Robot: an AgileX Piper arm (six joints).
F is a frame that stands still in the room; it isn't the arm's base.
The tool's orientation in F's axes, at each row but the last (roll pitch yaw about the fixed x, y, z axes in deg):
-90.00 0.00 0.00
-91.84 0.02 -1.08
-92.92 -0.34 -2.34
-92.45 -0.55 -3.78
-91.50 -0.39 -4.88
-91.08 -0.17 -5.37
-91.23 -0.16 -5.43
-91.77 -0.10 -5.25
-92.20 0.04 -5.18
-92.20 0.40 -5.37
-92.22 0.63 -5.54
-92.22 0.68 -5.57
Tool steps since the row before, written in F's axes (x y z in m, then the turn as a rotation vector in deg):
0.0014 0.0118 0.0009 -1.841 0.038 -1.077
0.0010 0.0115 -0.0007 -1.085 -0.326 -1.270
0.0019 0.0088 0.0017 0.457 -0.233 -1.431
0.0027 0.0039 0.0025 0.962 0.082 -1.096
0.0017 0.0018 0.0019 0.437 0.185 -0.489
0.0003 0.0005 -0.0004 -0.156 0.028 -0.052
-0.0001 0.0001 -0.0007 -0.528 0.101 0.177
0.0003 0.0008 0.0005 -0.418 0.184 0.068
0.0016 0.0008 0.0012 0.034 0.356 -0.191
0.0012 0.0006 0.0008 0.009 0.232 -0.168
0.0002 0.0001 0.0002 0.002 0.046 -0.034
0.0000 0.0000 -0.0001 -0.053 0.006 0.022
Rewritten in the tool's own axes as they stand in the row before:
0.0014 -0.0009 0.0118 -1.841 1.077 0.038
0.0008 0.0003 0.0115 -1.078 1.281 -0.305
0.0015 -0.0021 0.0088 0.458 1.443 -0.141
0.0025 -0.0026 0.0040 0.944 1.098 0.192
0.0016 -0.0019 0.0019 0.416 0.486 0.234
0.0003 0.0004 0.0005 -0.158 0.051 0.014
-0.0001 0.0007 0.0001 -0.535 -0.180 0.047
0.0002 -0.0005 0.0008 -0.433 -0.073 0.143
0.0015 -0.0012 0.0009 0.002 0.177 0.365
0.0011 -0.0008 0.0007 -0.012 0.159 0.238
0.0002 -0.0002 0.0001 -0.002 0.032 0.047
0.0000 0.0001 0.0000 -0.054 -0.021 0.000

